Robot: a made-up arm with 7 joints. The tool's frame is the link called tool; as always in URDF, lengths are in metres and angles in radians. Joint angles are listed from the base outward. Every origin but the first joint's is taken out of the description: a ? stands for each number. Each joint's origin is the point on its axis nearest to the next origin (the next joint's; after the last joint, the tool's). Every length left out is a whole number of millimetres.
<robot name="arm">
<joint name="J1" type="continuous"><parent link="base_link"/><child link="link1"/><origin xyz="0 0.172 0" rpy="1.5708 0 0"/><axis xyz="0 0 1"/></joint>
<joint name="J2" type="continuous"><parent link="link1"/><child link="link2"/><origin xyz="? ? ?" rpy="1.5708 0 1.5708"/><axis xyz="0 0 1"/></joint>
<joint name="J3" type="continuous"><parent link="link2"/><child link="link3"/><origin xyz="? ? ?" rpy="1.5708 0 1.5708"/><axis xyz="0 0 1"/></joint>
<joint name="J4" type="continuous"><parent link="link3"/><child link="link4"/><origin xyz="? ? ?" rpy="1.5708 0 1.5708"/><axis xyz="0 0 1"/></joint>
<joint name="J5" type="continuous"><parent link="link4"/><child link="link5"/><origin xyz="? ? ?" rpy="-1.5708 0 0"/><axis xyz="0 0 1"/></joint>
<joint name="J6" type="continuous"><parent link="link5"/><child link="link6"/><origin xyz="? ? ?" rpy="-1.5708 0 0"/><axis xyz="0 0 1"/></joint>
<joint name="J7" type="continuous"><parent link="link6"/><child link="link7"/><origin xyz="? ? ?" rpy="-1.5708 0 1.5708"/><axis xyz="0 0 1"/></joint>
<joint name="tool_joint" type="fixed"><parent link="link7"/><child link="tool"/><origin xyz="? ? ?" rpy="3.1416 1.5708 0"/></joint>
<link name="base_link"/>
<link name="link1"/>
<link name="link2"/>
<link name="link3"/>
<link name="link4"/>
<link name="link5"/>
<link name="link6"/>
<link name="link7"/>
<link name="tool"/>
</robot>
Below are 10 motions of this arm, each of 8 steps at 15 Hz.
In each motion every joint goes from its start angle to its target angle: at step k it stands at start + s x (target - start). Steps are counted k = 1, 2, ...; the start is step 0. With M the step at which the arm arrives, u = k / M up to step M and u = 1 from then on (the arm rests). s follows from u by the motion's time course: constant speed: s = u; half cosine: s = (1 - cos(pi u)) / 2; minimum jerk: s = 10 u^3 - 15 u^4 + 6 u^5.
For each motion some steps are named. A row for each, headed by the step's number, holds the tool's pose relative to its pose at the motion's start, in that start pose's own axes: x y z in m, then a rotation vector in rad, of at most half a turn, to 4 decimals.
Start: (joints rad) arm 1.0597 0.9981 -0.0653 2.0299 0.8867 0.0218 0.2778
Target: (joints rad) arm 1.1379 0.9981 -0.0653 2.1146 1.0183 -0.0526 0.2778
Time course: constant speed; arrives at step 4
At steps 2, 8:
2: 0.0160 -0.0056 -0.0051 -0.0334 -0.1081 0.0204
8: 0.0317 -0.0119 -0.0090 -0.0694 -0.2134 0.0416

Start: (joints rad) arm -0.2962 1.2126 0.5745 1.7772 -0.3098 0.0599 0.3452
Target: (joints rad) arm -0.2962 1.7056 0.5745 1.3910 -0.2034 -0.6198 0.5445
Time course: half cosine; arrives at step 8
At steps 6, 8:
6: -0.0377 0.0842 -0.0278 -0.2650 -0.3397 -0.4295
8: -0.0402 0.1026 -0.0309 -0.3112 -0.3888 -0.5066

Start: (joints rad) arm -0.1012 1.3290 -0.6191 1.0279 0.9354 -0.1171 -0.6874
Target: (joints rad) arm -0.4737 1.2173 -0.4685 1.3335 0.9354 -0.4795 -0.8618
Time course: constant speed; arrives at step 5
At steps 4, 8:
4: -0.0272 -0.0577 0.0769 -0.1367 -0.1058 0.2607
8: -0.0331 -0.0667 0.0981 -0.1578 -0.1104 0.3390

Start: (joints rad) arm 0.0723 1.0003 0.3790 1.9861 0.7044 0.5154 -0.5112
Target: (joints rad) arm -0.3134 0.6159 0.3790 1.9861 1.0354 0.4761 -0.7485
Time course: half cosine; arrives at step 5
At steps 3, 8:
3: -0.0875 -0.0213 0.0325 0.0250 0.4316 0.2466
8: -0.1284 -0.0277 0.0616 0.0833 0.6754 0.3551

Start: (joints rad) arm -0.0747 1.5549 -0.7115 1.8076 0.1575 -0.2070 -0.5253
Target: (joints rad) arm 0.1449 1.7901 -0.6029 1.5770 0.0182 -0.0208 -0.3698
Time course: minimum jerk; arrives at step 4
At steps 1, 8:
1: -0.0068 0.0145 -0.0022 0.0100 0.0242 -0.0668
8: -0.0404 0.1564 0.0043 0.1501 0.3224 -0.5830

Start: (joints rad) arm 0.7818 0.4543 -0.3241 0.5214 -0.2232 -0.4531 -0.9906
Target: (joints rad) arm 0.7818 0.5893 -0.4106 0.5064 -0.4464 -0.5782 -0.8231
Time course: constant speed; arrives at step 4
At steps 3, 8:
3: -0.0205 0.0305 -0.0176 -0.2246 -0.2235 -0.1257
8: -0.0268 0.0413 -0.0233 -0.3062 -0.2898 -0.1741

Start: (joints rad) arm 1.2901 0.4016 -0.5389 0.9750 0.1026 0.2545 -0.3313
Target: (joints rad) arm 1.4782 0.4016 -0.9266 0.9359 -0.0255 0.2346 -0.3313
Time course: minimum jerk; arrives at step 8
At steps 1, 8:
1: 0.0008 -0.0007 0.0000 -0.0019 -0.0038 -0.0058
8: 0.0387 -0.0375 0.0023 -0.0893 -0.2399 -0.3806

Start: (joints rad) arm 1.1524 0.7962 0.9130 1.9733 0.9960 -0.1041 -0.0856
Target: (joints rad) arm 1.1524 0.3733 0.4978 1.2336 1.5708 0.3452 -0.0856
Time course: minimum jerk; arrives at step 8
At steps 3, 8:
3: -0.0696 0.0359 0.0357 0.2270 0.3583 0.2256
8: -0.2201 0.0436 0.2245 0.7818 1.1713 0.9022

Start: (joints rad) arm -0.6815 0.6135 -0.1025 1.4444 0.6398 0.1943 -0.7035
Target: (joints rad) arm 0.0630 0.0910 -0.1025 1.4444 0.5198 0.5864 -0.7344
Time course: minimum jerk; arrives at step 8
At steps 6, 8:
6: 0.2130 -0.1143 0.0523 -0.2698 -0.0995 0.3680
8: 0.2405 -0.1205 0.0679 -0.3150 -0.1223 0.3957

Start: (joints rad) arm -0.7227 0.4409 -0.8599 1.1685 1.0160 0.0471 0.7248
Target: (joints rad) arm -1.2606 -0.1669 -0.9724 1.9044 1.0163 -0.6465 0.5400
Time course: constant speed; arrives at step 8
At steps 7, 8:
7: 0.0074 -0.2646 -0.1205 -0.4239 -1.1122 0.2587
8: 0.0283 -0.2919 -0.1160 -0.4106 -1.3121 0.3308

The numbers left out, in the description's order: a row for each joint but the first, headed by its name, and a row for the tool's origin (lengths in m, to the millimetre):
J2: 0 0 0
J3: -0.228 0 0
J4: 0 0 0
J5: 0 -0.273 0
J6: 0 0 0
J7: 0 0 0
tool: 0 0 0

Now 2 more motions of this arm.
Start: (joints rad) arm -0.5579 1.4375 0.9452 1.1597 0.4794 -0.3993 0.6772
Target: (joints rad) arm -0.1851 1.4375 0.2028 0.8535 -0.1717 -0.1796 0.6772
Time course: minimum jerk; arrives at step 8
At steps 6, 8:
6: -0.0833 -0.0638 0.0120 -0.4631 0.7660 -0.1859
8: -0.0911 -0.0702 0.0157 -0.5197 0.8495 -0.2225

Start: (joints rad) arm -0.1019 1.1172 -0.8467 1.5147 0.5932 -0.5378 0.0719
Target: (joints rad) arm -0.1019 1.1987 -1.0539 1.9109 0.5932 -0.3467 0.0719
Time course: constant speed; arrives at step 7
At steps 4, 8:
4: 0.0312 -0.0497 -0.0050 -0.1920 0.0133 0.0771
8: 0.0579 -0.0861 -0.0005 -0.3325 0.0257 0.1400

